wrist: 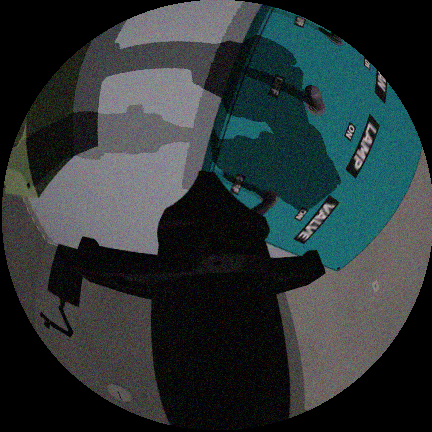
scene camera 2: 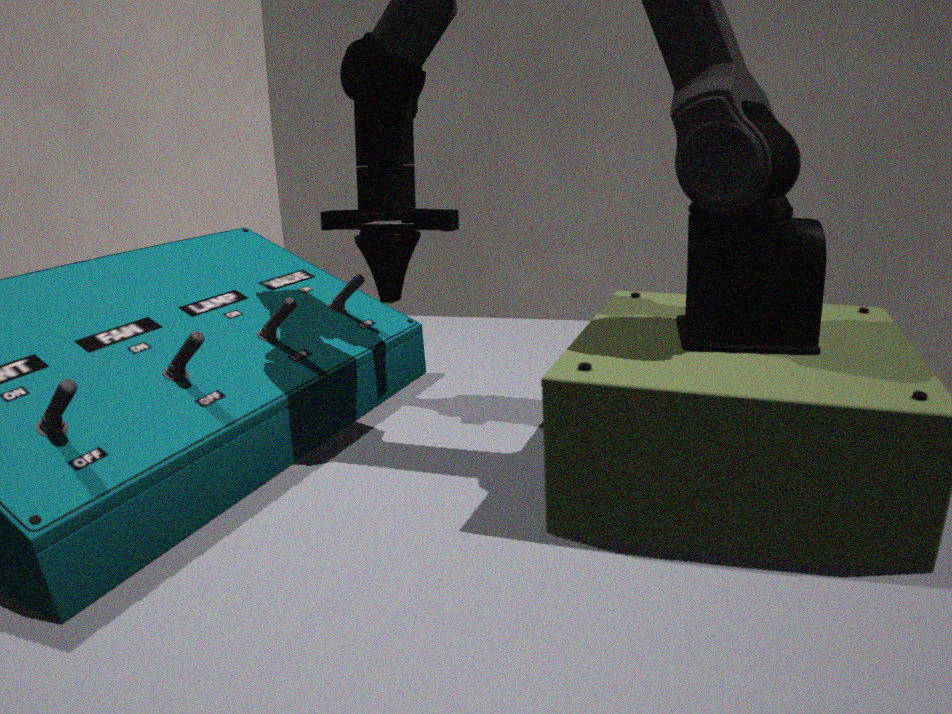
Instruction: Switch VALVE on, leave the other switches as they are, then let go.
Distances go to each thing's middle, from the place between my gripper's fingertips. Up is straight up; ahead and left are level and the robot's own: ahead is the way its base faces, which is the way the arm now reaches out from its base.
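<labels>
My gripper: 17 cm short of the teal switch panel (scene camera 2: 145,454), 14 cm to the right of it, 2 cm above it.
</labels>
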